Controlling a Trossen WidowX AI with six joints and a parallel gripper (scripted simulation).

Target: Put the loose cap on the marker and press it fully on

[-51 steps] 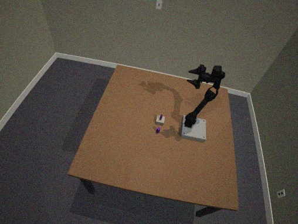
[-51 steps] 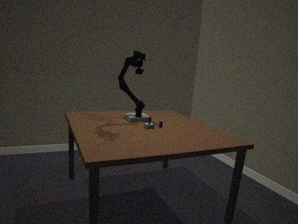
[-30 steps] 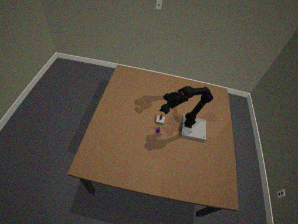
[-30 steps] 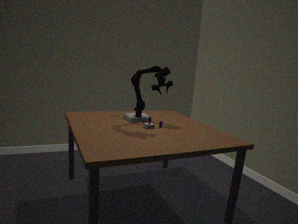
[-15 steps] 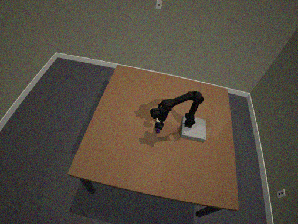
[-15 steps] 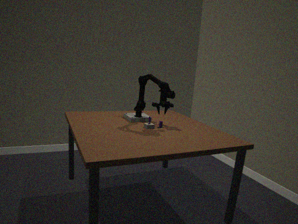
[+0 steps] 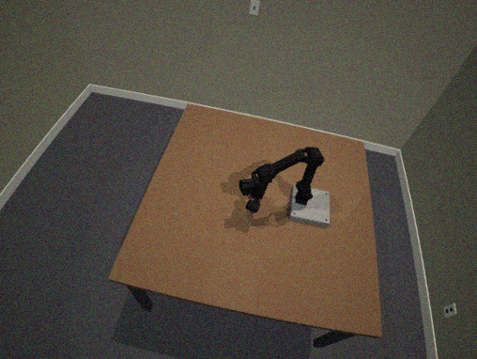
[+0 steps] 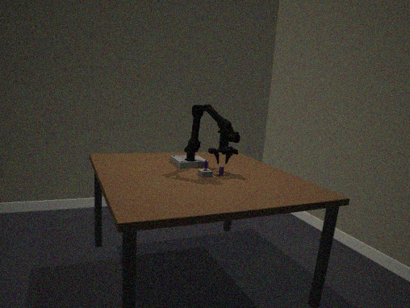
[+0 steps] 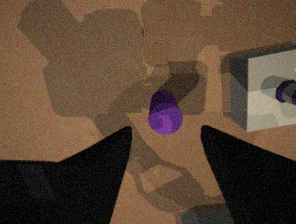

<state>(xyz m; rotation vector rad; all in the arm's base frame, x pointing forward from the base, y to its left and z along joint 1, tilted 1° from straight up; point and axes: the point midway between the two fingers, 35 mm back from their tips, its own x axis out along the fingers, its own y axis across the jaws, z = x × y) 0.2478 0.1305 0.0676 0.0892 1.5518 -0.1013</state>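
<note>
Right now my gripper tip is 50 mm above the purple cap. The rest, counted from my gripper tip: holder block 120 mm to the right, 60 mm below.
</note>
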